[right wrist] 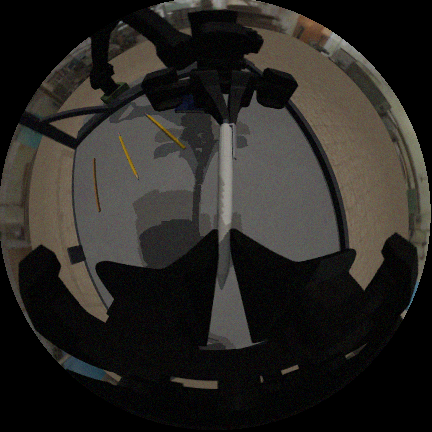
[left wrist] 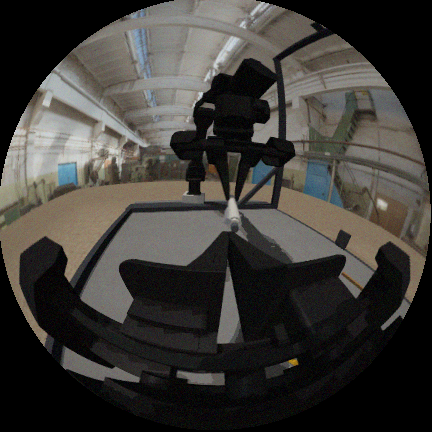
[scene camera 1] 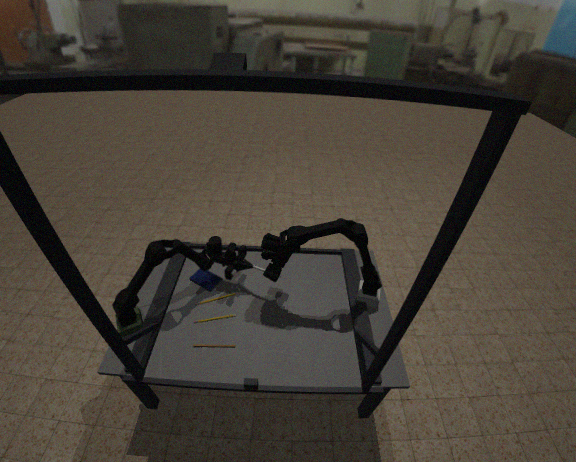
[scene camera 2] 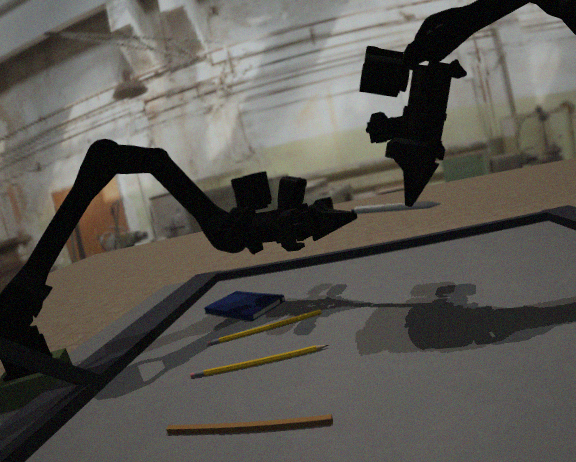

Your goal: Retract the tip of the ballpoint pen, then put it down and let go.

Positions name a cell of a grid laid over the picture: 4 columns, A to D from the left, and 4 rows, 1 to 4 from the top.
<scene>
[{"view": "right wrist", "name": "left gripper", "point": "C2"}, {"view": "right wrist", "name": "right gripper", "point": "C3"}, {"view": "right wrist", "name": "white ballpoint pen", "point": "C2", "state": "touched by the left gripper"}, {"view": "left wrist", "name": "left gripper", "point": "C3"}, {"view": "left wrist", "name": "right gripper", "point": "C2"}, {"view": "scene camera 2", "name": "left gripper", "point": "C2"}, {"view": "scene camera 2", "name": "right gripper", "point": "C2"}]
</scene>
